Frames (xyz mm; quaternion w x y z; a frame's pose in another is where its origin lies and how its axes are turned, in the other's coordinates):
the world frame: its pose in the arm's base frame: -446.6 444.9 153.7 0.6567 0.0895 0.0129 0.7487
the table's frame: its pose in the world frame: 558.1 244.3 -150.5 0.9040 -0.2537 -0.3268 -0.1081
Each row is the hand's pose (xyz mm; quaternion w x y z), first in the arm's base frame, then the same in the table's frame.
Working: the arm's base frame: its pose in the table's frame: -725.3 -973.7 305.5 0.7015 -0.1576 0.3832 -0.5798

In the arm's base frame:
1: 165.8 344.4 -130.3 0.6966 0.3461 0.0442 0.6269
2: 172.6 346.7 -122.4 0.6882 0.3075 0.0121 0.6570
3: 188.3 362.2 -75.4 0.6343 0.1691 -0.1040 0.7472
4: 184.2 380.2 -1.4 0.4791 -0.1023 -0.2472 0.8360
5: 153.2 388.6 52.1 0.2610 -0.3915 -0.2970 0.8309
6: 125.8 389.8 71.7 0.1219 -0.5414 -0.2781 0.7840
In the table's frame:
1: -574.9 -1003.8 -68.1 0.8898 0.3989 0.1961 -0.1037
2: -567.4 -1011.3 -66.9 0.9076 0.3661 0.1974 -0.0579
3: -522.3 -1032.1 -51.9 0.9447 0.2447 0.1898 0.1079
4: -456.6 -1039.8 -13.9 0.8994 0.0298 0.2012 0.3868
5: -413.3 -1020.5 26.7 0.7170 -0.1696 0.2496 0.6284
6: -399.3 -998.9 48.5 0.5614 -0.2598 0.2891 0.7306

